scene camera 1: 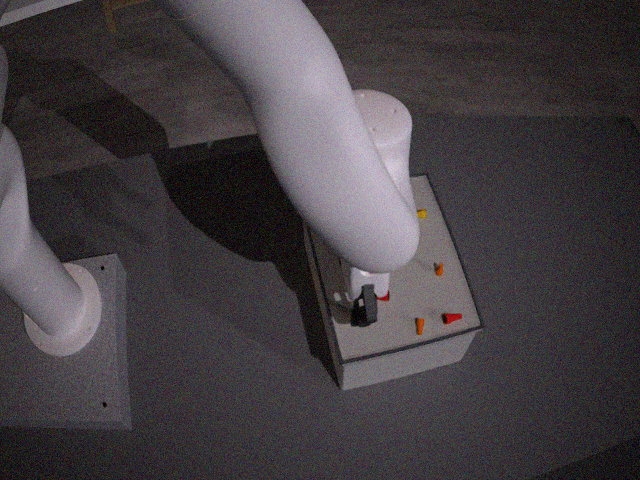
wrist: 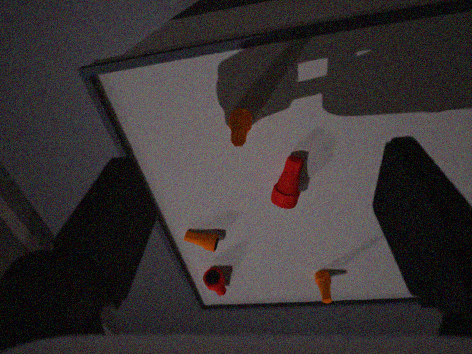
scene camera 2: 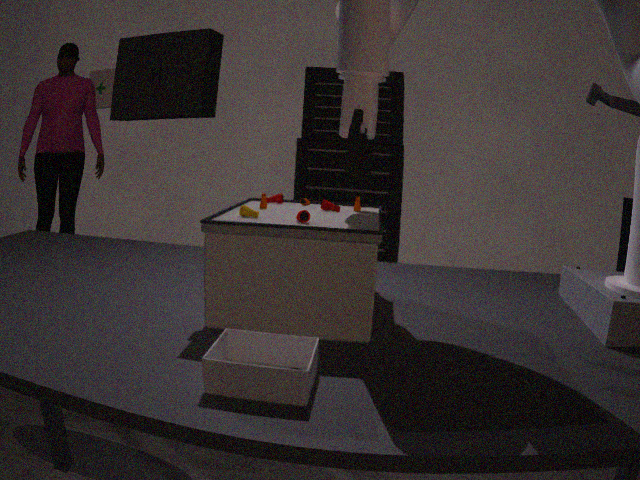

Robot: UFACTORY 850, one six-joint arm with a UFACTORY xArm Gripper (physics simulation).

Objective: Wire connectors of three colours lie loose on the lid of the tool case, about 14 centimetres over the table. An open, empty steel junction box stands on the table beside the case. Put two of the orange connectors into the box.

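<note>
My gripper is open and empty, above the lid of the tool case. One orange connector stands upright, shaded, between the fingers' lines in the wrist view but below them; the gripper hides it in scene camera 1. Another orange connector lies on its side. A third orange connector stands upright near the lid's edge. The steel junction box stands beside the case; the arm hides it in scene camera 1.
A red connector lies near the upright shaded orange one. Another red connector lies by a corner. A third red connector and a yellow connector lie toward the junction-box side.
</note>
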